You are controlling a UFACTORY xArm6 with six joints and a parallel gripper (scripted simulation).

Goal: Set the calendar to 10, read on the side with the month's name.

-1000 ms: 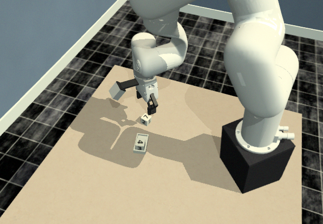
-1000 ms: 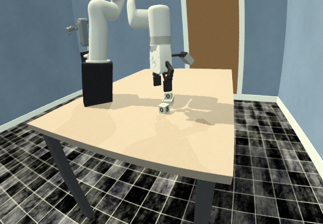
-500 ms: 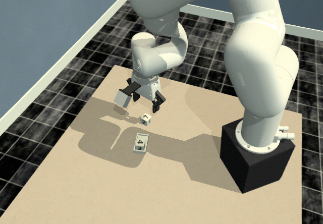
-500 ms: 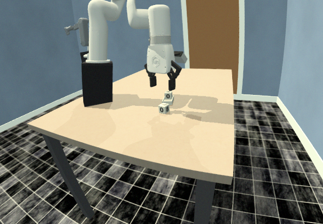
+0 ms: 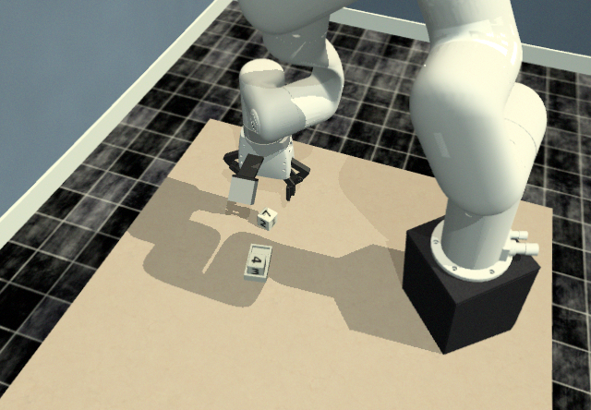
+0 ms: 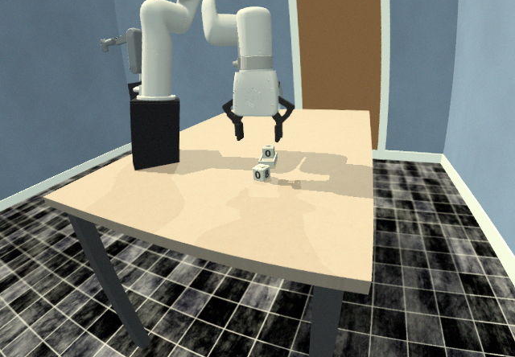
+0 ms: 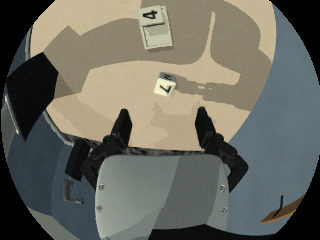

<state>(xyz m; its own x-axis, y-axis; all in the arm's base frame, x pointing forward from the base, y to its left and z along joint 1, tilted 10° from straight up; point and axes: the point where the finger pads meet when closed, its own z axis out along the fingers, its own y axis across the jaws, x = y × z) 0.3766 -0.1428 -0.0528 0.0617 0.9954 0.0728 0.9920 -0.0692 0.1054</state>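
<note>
Now: hand 9 cm above the white cube. From my hand the other things lie so: tray: 1 cm behind, 11 cm to the left, 10 cm below.
</note>
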